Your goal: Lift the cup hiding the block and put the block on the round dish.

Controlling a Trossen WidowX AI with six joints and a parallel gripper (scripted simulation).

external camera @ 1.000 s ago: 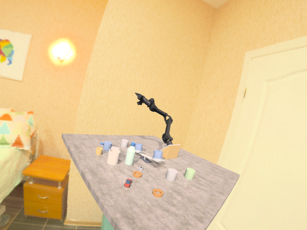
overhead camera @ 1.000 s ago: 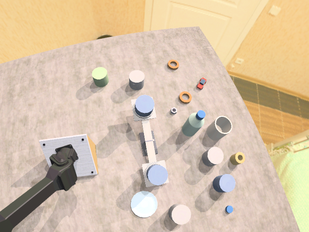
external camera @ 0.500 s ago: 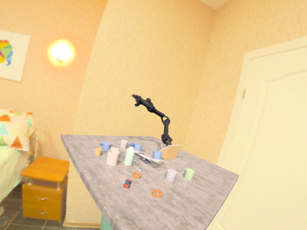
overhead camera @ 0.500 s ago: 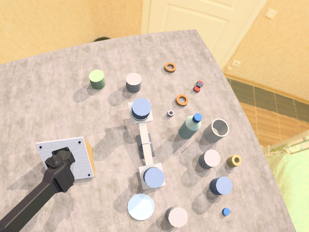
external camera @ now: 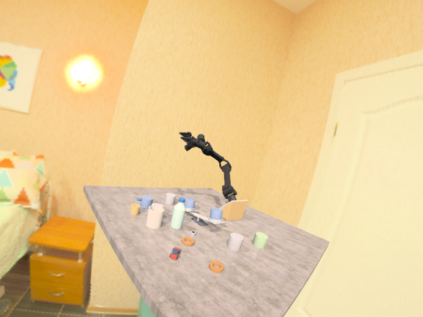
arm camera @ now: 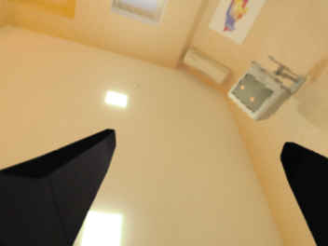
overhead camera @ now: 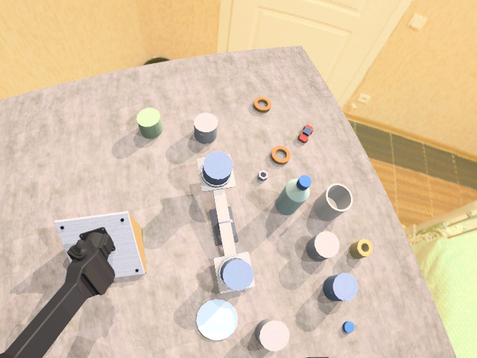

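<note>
Now: gripper tip 30 mm past the pale teal block, 240 mm to the right of it and 450 mm above it. The rest, counted from my gripper tip: nut 140 mm ahead, 480 mm to the left, 480 mm below; balance beam 10 mm behind, 370 mm to the left, 450 mm below; round pale blue dish 100 mm behind, 140 mm to the left, 490 mm below.
</note>
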